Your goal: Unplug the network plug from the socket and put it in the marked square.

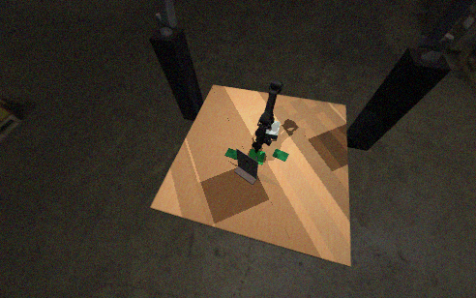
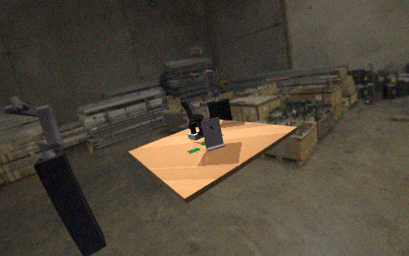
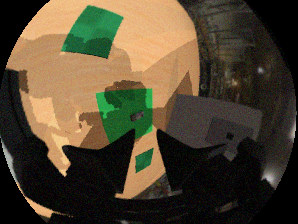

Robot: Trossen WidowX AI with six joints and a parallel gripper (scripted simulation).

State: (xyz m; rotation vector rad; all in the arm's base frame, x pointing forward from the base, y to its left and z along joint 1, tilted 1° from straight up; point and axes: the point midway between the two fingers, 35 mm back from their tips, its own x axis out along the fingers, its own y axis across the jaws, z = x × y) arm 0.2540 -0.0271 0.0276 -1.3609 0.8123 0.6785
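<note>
My gripper tip is 2 cm short of the network plug and 5 cm above it. Also, from my gripper tip: grey upright panel (17 cm ahead, 4 cm to the right, 6 cm above); green marked square (1 cm ahead, 6 cm below).
</note>
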